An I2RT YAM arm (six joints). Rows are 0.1 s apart.
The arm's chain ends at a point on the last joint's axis. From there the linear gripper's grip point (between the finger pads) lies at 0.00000 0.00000 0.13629 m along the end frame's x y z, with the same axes.
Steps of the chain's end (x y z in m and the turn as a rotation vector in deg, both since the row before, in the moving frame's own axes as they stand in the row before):
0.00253 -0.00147 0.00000 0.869 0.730 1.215
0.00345 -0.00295 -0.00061 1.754 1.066 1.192
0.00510 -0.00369 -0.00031 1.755 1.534 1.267
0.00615 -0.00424 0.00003 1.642 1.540 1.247
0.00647 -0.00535 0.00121 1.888 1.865 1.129
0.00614 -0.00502 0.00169 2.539 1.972 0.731
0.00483 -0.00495 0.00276 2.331 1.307 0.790
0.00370 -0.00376 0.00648 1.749 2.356 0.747
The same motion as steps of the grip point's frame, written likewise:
0.00429 -0.00352 -0.00003 0.869 0.730 1.215
0.00603 -0.00709 -0.00070 1.754 1.066 1.192
0.00879 -0.00782 -0.00042 1.755 1.534 1.267
0.00985 -0.00810 -0.00008 1.642 1.540 1.247
0.01095 -0.00980 0.00106 1.888 1.865 1.129
0.01087 -0.01103 0.00148 2.539 1.972 0.731
0.00798 -0.01047 0.00261 2.331 1.307 0.790
0.00933 -0.00788 0.00630 1.749 2.356 0.747

